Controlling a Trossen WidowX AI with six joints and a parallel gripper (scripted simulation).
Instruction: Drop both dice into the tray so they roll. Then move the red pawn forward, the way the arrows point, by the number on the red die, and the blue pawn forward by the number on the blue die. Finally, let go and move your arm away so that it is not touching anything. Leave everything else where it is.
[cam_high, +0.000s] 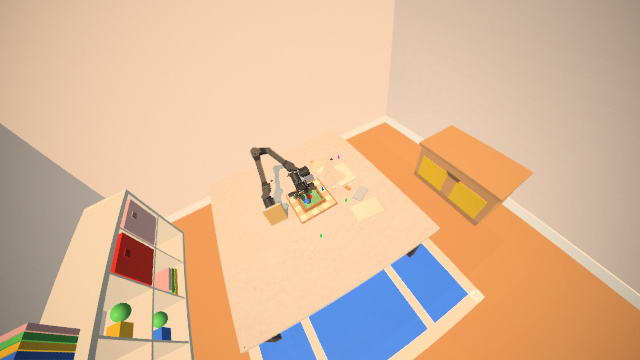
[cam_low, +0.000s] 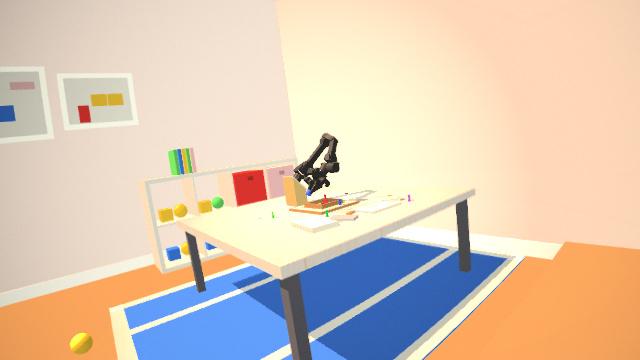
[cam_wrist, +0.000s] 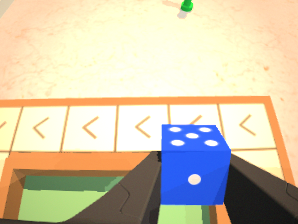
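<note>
Right now my gripper tip is 170 mm to the right of the red pawn, 80 mm past it and 60 mm above it. The rest, counted from my gripper tip: grey card (380 mm ahead, 80 mm to the right, 80 mm below); purple pawn (430 mm ahead, 340 mm to the left, 70 mm below); blue pawn (150 mm ahead, 90 mm to the left, 60 mm below).
</note>
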